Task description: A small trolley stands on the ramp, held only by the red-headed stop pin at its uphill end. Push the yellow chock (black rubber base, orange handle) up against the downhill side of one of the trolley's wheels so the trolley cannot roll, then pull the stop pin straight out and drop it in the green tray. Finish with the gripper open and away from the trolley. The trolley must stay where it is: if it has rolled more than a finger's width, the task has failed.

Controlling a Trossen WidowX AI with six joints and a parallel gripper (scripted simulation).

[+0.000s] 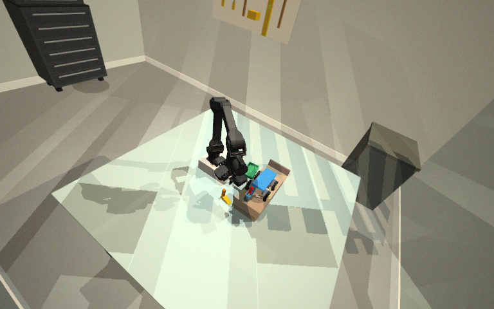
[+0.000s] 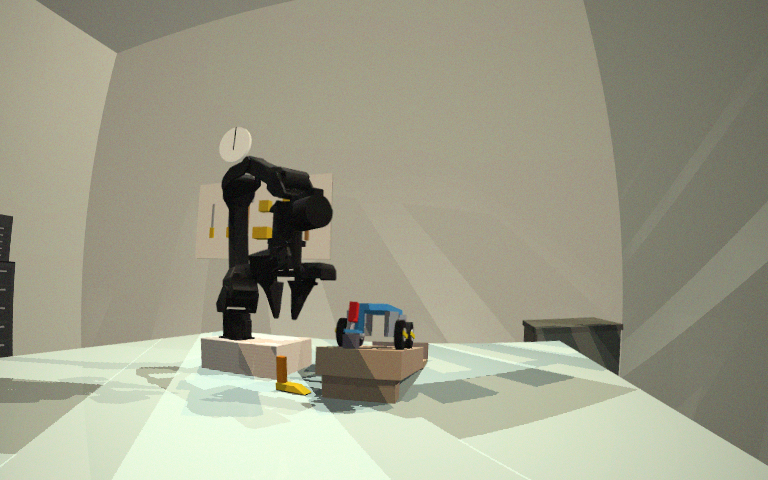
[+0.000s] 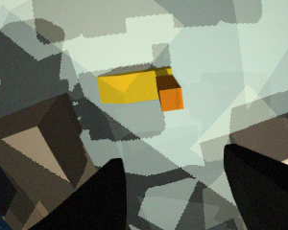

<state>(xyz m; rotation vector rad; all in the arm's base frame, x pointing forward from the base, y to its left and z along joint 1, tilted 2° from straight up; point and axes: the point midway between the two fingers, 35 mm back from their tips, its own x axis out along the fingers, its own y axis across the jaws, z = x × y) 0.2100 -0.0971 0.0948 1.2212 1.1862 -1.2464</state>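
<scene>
My gripper tip is now 1 cm short of the yellow chock and 12 cm above it. From my gripper tip the other things lie so: blue trolley: 12 cm ahead, 15 cm to the left, 2 cm below; then tan ramp: 12 cm ahead, 16 cm to the left, 9 cm below; then red-headed stop pin: 12 cm ahead, 4 cm to the left.
</scene>
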